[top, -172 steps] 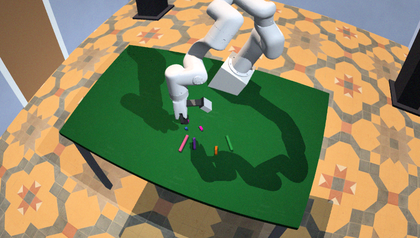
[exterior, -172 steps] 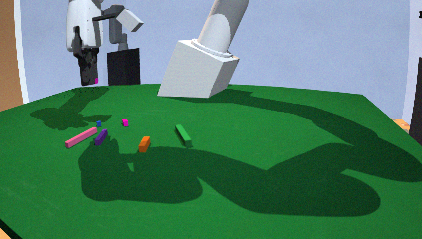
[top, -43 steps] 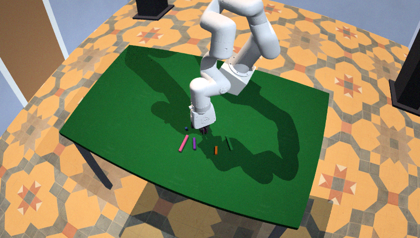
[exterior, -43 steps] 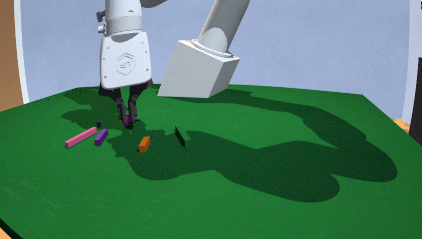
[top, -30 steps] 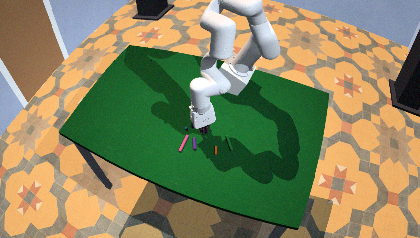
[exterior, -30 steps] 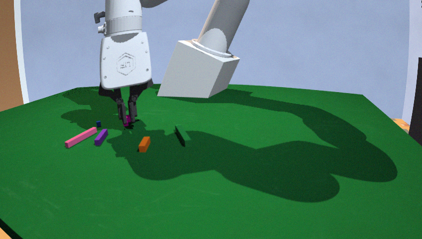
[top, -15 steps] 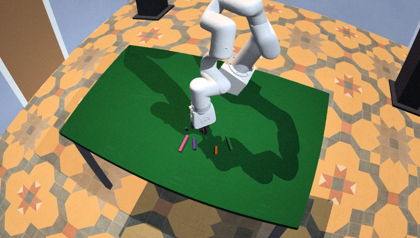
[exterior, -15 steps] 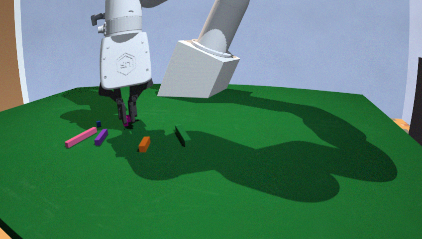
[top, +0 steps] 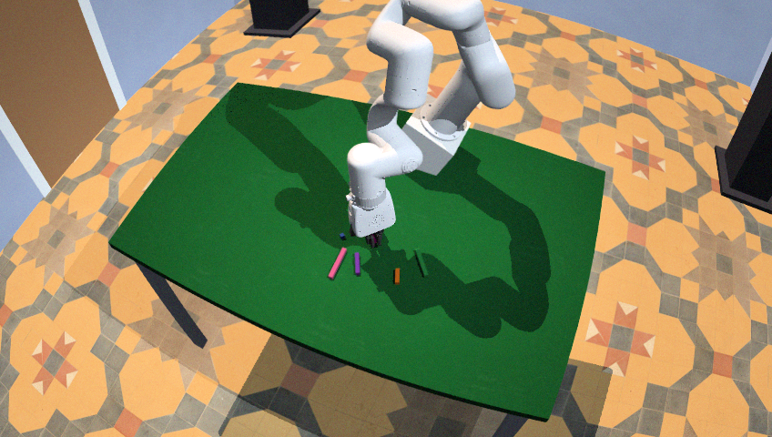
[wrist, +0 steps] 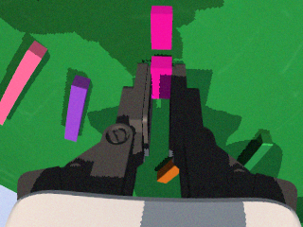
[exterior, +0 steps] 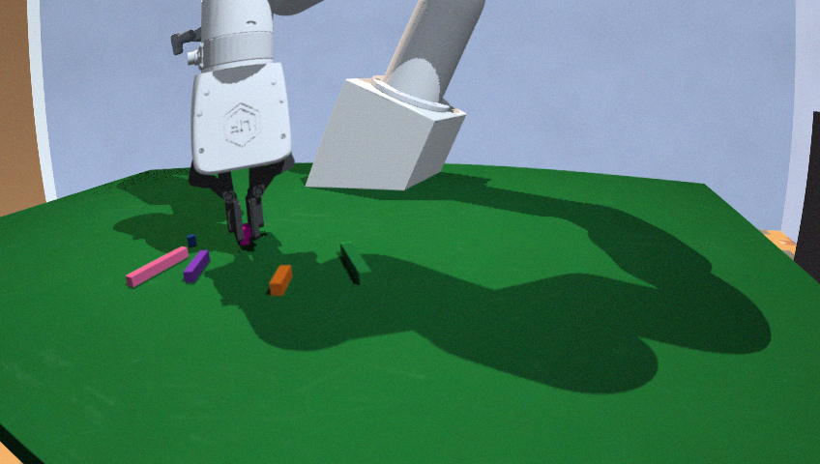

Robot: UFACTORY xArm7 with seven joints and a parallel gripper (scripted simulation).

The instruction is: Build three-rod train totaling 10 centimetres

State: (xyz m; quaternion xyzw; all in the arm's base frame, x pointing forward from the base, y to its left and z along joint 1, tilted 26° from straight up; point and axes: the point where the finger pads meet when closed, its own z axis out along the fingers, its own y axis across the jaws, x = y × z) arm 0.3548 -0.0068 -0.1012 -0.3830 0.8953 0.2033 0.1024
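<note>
The magenta rod is 2 cm behind my hand, 2 cm to the right of it and 3 cm below it. From my hand the other things lie so: purple rod: 7 cm ahead, 2 cm to the right, 3 cm below; pink rod: 8 cm ahead, 6 cm to the right, 3 cm below; blue rod: 9 cm to the right, 3 cm below.
</note>
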